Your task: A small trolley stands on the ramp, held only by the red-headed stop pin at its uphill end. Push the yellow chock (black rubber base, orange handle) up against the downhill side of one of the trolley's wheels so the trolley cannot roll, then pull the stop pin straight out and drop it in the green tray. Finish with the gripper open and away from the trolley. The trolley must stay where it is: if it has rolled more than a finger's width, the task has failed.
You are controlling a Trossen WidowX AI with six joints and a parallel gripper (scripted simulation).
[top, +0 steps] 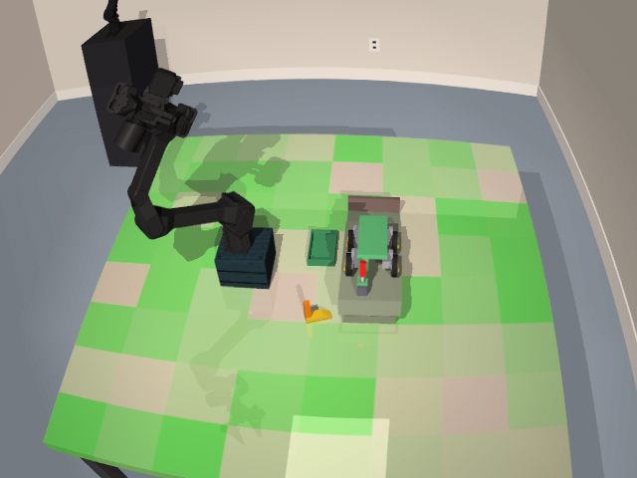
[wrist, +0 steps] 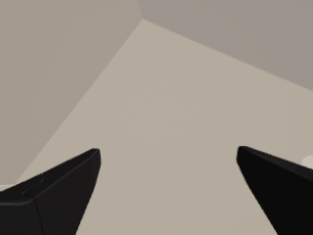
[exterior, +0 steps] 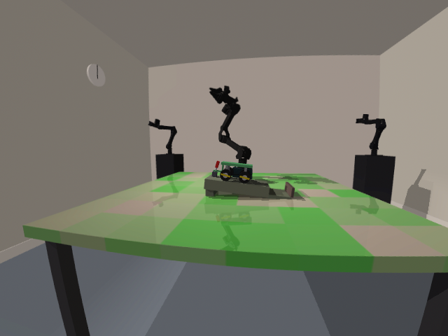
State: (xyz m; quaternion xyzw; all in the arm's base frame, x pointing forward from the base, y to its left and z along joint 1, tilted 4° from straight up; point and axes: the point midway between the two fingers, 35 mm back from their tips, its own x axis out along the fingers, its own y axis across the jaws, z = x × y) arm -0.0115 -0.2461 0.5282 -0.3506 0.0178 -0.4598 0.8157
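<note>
The yellow chock lies 240 mm ahead of my gripper tip, 120 mm to the left of it and 630 mm below it. From my gripper tip the other things lie so: red-headed stop pin 340 mm ahead, 150 mm to the left, 520 mm below; then trolley 350 mm ahead, 260 mm to the left, 540 mm below; then grey ramp 350 mm ahead, 270 mm to the left, 600 mm below.
</note>
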